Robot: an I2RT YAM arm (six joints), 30 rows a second.
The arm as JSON. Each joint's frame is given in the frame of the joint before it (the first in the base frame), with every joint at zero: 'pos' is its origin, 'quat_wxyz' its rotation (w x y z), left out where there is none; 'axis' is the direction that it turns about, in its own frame. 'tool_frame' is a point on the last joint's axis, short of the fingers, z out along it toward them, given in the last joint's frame.
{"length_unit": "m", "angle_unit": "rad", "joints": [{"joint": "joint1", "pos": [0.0, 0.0, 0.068], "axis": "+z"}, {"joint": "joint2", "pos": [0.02, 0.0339, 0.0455], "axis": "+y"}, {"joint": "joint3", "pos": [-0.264, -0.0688, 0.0], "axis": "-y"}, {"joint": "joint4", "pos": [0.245, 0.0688, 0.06], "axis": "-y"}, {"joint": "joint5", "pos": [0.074, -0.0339, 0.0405], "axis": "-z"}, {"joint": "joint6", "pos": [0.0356, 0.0, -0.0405], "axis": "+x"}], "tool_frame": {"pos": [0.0, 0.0, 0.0], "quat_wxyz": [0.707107, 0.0, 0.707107, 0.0]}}
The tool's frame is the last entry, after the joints.
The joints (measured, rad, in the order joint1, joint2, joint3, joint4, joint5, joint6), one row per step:
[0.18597 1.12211 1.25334 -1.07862 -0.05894 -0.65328]
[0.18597 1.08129 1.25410 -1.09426 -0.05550 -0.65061]
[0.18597 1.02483 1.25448 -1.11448 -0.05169 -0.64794]
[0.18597 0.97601 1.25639 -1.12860 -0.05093 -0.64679]
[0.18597 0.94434 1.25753 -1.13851 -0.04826 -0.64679]
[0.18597 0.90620 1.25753 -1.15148 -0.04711 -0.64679]
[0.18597 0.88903 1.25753 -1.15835 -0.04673 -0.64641]
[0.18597 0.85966 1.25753 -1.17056 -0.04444 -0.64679]
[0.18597 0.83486 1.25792 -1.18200 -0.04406 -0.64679]
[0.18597 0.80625 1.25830 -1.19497 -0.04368 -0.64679]
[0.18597 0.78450 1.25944 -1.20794 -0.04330 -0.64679]
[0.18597 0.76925 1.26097 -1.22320 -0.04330 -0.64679]
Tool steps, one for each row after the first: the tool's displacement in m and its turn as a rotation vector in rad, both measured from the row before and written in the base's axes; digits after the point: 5 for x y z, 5 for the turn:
[-0.01111 -0.00222 0.00650 0.00361 -0.02556 -0.00419]
[-0.01562 -0.00308 0.00806 0.00543 -0.03610 -0.00445]
[-0.01363 -0.00259 0.00690 0.00692 -0.03589 -0.00137]
[-0.00904 -0.00180 0.00399 0.00229 -0.02287 -0.00179]
[-0.01105 -0.00212 0.00392 0.00383 -0.02489 -0.00079]
[-0.00509 -0.00097 0.00154 0.00190 -0.01011 -0.00054]
[-0.00878 -0.00173 0.00237 0.00133 -0.01723 -0.00136]
[-0.00758 -0.00144 0.00181 0.00228 -0.01356 -0.00027]
[-0.00876 -0.00166 0.00183 0.00271 -0.01579 -0.00028]
[-0.00698 -0.00133 0.00119 0.00158 -0.00980 -0.00028]
[-0.00542 -0.00102 0.00043 0.00028 -0.00149 0.00000]

